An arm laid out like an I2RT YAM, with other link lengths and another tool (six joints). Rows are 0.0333 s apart.
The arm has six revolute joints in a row. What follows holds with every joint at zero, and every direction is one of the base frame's. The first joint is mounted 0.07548 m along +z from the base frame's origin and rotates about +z. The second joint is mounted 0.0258 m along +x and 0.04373 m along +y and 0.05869 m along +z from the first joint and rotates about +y. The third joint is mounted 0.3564 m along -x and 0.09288 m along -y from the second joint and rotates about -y. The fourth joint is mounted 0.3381 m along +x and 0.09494 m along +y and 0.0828 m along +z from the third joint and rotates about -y. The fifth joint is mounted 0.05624 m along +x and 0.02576 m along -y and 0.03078 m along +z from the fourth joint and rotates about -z. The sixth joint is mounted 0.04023 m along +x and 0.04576 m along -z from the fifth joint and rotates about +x. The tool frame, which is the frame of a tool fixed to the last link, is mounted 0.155 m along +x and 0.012 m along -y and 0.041 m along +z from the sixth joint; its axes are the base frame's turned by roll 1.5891, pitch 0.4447 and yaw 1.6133 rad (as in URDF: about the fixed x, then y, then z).
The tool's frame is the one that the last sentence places.
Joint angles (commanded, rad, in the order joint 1, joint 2, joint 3, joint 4, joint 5, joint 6), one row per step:
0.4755 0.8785 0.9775 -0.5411 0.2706 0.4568
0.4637 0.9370 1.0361 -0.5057 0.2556 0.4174
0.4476 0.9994 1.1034 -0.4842 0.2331 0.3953
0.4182 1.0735 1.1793 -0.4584 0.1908 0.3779
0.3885 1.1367 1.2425 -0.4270 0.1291 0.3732
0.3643 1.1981 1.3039 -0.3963 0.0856 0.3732
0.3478 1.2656 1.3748 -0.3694 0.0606 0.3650
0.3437 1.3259 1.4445 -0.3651 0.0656 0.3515
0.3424 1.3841 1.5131 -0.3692 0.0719 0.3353
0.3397 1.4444 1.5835 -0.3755 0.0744 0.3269
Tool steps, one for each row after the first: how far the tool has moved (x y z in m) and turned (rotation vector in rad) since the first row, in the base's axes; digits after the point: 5 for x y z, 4 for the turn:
0.01839 0.00901 0.02119 -0.0140 -0.0354 0.0175
0.03762 0.01700 0.04126 -0.0147 -0.0593 0.0303
0.06265 0.02474 0.06108 -0.0052 -0.0816 0.0460
0.08547 0.03339 0.07758 0.0222 -0.1042 0.0749
0.10800 0.03940 0.09298 0.0457 -0.1286 0.0913
0.13193 0.04530 0.10943 0.0544 -0.1570 0.1011
0.15162 0.04967 0.12208 0.0440 -0.1736 0.0967
0.17006 0.05484 0.13191 0.0288 -0.1836 0.0947
0.18948 0.05998 0.13969 0.0211 -0.1892 0.0923

